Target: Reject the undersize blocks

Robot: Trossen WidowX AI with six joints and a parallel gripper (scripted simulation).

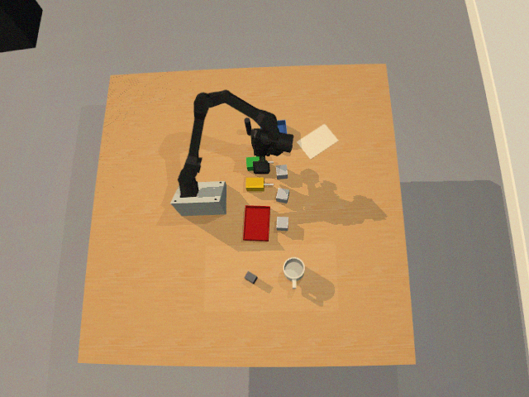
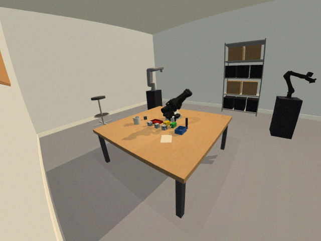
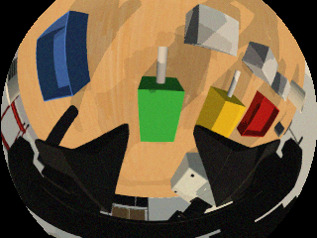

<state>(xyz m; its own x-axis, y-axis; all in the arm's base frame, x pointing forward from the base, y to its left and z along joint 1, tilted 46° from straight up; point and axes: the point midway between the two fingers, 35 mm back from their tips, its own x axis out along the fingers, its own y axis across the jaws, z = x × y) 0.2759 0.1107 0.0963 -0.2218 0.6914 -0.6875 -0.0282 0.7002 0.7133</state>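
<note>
My gripper tip is 40 mm above the green GO gauge and 20 mm short of it. The rest, counted from my gripper tip: yellow gauge (90 mm to the right, 40 mm below, 20 mm ahead); then blue bin (140 mm to the left, 80 mm ahead, 50 mm below); then red reject tray (250 mm to the right, 60 mm below, 10 mm behind).
</note>
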